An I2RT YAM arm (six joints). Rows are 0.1 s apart.
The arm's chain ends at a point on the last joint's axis. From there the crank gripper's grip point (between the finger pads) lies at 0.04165 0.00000 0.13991 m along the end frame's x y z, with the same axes.
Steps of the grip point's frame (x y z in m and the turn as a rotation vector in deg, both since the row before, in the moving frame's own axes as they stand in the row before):
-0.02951 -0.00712 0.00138 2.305 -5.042 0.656
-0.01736 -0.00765 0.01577 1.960 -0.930 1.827
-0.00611 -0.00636 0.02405 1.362 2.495 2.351
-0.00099 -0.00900 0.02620 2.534 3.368 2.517
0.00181 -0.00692 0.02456 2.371 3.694 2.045
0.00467 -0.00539 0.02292 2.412 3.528 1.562
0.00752 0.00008 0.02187 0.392 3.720 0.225
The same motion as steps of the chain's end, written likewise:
-0.01709 -0.00183 -0.00163 2.305 -5.042 0.656
-0.01514 -0.00415 0.01517 1.960 -0.930 1.827
-0.01219 -0.00489 0.02601 1.362 2.495 2.351
-0.00923 -0.00488 0.02898 2.534 3.368 2.517
-0.00719 -0.00284 0.02762 2.371 3.694 2.045
-0.00392 -0.00081 0.02585 2.412 3.528 1.562
-0.00147 0.00085 0.02487 0.392 3.720 0.225

